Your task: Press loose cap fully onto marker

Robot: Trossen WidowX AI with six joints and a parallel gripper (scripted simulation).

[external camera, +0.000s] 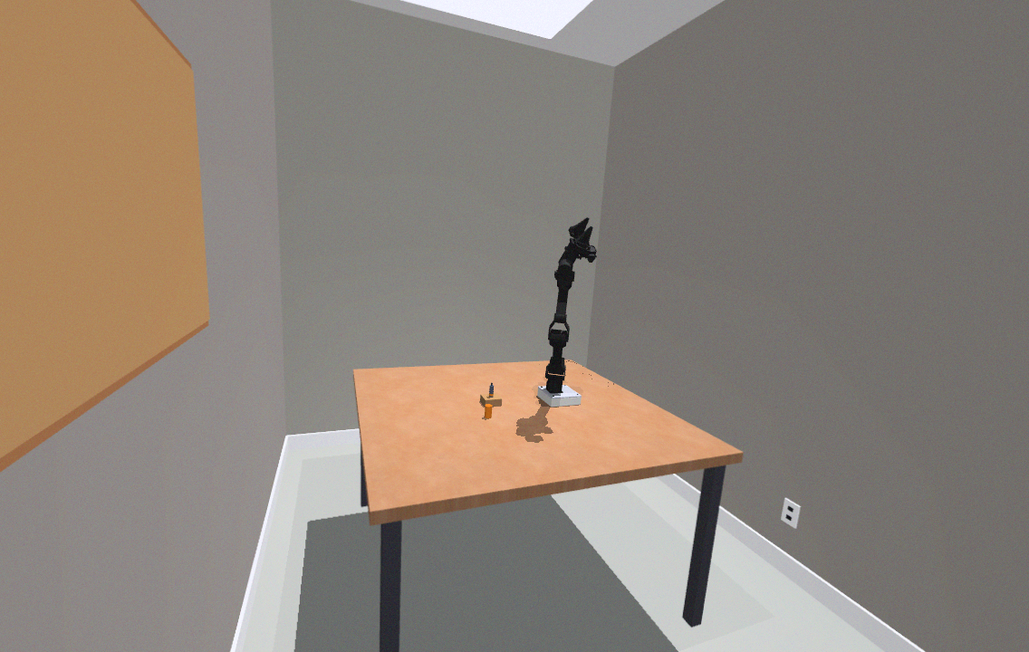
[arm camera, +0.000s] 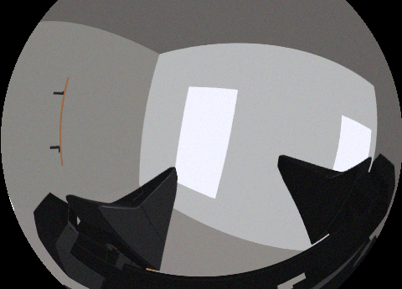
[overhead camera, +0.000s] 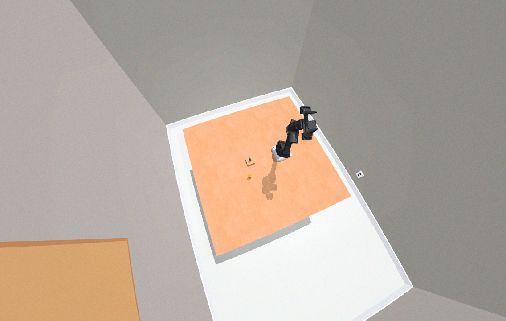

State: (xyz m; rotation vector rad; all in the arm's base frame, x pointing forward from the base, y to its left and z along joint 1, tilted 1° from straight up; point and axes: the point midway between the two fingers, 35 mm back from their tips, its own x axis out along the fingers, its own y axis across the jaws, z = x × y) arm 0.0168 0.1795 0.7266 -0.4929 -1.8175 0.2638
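The orange cap lies 770 mm below my gripper tip, 350 mm ahead of it and 50 mm to the right of it.
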